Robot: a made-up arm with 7 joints. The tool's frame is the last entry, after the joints.
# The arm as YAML. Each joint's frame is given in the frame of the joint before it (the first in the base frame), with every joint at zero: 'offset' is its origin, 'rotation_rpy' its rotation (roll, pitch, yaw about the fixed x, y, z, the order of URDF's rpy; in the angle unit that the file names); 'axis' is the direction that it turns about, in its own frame. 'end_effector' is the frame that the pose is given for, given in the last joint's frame.
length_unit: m
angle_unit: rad
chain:
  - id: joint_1
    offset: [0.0, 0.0, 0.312]
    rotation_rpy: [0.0, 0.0, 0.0]
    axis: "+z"
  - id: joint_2
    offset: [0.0, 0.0, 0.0]
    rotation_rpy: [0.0, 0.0, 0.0]
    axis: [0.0, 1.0, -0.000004]
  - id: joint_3
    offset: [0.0, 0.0, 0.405]
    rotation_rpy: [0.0, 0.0, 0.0]
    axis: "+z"
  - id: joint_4
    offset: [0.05, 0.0, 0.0]
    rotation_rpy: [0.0, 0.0, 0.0]
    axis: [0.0, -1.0, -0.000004]
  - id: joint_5
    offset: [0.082, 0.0, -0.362]
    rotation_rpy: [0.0, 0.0, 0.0]
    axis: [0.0, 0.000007, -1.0]
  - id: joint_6
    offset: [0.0, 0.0, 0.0]
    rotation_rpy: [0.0, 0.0, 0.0]
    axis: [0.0, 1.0, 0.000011]
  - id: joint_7
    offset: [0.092, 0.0, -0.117]
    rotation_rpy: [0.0, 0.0, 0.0]
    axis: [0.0, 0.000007, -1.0]
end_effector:
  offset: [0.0, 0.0, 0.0]
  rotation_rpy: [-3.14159, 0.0, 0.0]
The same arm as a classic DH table. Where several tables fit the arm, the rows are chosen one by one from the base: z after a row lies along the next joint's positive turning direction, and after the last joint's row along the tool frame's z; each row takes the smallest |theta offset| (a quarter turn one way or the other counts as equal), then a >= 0, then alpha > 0; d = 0 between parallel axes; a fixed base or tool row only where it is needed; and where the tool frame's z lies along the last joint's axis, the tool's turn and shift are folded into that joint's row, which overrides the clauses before.
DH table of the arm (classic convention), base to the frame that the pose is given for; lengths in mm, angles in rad. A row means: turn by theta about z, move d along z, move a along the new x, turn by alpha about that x. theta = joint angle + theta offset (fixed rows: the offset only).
joint_1: a 0, alpha -1.5708, d 312, theta0 0
joint_2: a 0, alpha 1.5708, d 0, theta0 0
joint_3: a 50, alpha 1.5708, d 405, theta0 0
joint_4: a 82, alpha 1.5708, d 0, theta0 0
joint_5: a 0, alpha 1.5708, d 362, theta0 0
joint_6: a 92, alpha -1.5708, d 0, theta0 0
joint_7: a 0, alpha 0, d 117, theta0 0

